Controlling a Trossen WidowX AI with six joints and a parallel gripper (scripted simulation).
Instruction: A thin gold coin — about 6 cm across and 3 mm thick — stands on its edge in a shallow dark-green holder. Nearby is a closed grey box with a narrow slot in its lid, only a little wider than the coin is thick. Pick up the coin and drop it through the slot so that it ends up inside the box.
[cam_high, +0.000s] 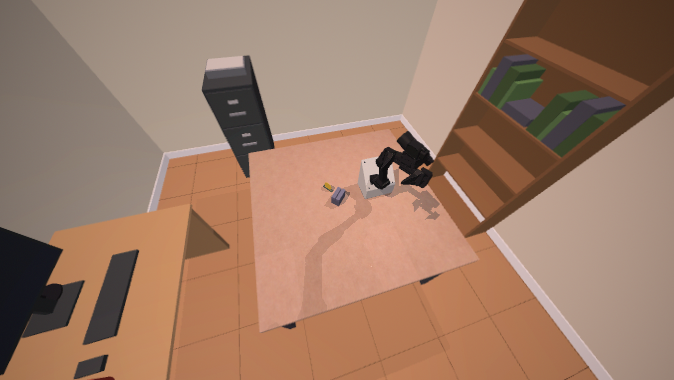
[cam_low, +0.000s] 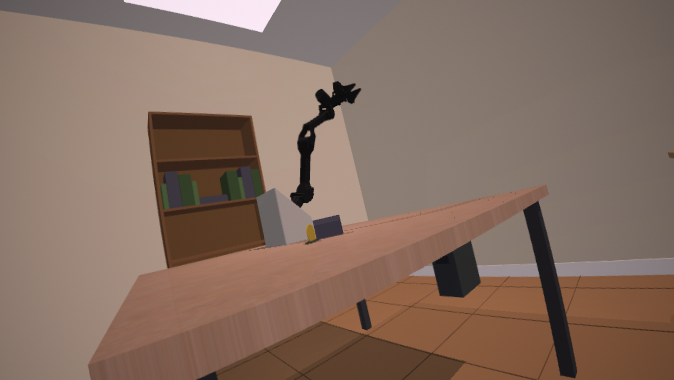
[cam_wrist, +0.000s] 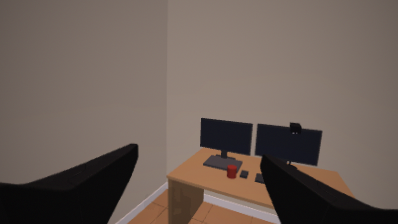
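Now: gripper tip 69 cm above the gold coin, 52 cm to the left of it and 9 cm short of it.
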